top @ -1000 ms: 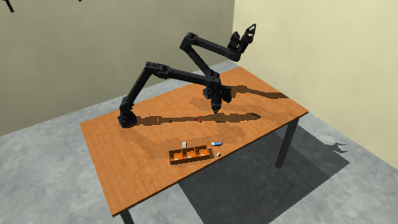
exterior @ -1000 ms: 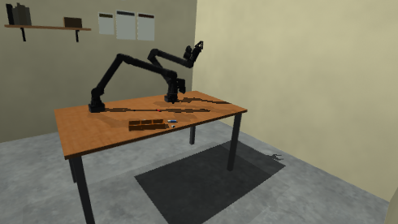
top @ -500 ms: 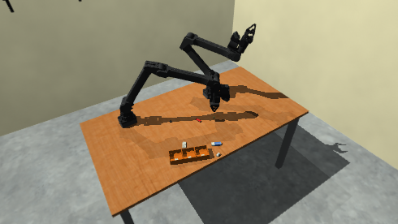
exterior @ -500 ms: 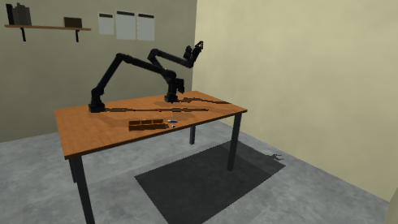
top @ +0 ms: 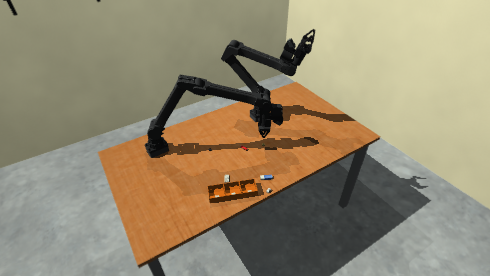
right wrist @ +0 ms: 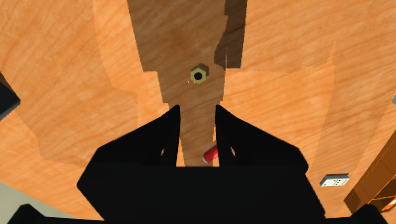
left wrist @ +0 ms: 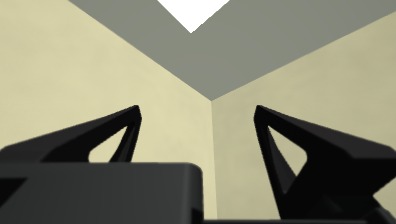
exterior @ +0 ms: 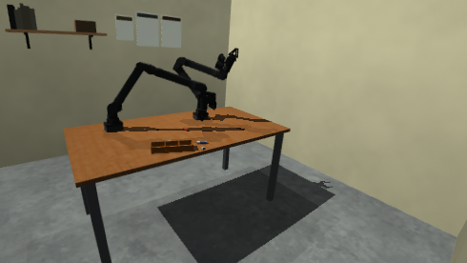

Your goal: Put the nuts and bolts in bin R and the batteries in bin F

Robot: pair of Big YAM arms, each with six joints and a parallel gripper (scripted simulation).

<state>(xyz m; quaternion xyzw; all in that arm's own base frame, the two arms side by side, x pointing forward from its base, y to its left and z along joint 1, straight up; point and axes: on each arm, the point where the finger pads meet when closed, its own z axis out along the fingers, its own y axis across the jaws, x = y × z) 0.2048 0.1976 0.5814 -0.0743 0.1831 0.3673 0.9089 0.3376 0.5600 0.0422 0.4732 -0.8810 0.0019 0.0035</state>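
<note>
Right now my right hand is 8 cm above the brass nut. From my right hand the other things lie so: blue battery: 24 cm ahead, 13 cm to the right, 7 cm below; then dark nut: 31 cm to the right, 12 cm behind, 8 cm below; then red battery: 12 cm to the right, 7 cm below, 3 cm behind.
</note>
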